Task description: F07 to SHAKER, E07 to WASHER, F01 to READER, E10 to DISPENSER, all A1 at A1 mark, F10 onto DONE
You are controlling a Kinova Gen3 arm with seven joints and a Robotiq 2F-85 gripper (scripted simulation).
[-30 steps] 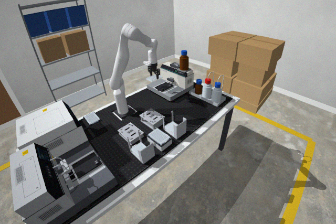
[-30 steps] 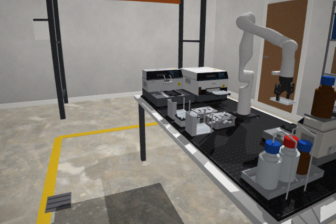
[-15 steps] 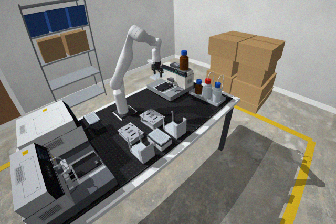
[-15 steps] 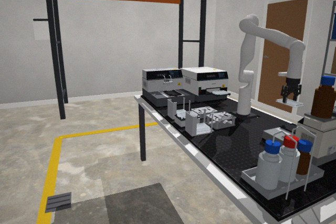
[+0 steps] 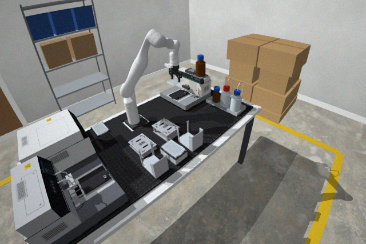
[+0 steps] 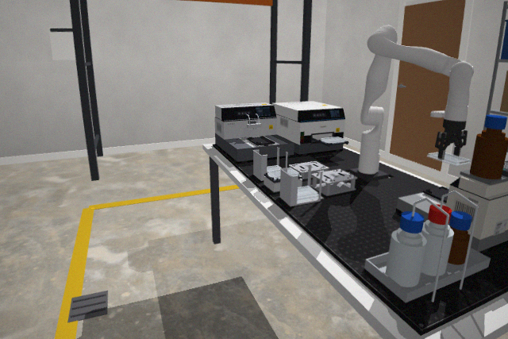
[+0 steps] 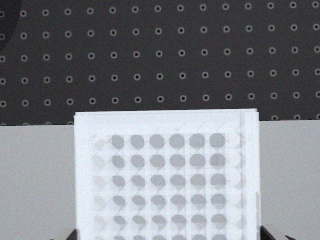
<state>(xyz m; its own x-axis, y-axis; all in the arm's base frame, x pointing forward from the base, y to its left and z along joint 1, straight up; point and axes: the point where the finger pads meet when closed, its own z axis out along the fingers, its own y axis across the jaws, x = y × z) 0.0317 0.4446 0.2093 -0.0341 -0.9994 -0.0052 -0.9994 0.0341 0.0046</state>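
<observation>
Right now the dispenser stage is 3 cm to the left of my hand and 15 cm below it. Round my hand: dispenser deck 4 cm to the left, 19 cm below; then brown bottle 11 cm ahead, 20 cm to the left, 7 cm above; then dispenser 21 cm to the left, 13 cm below.
</observation>
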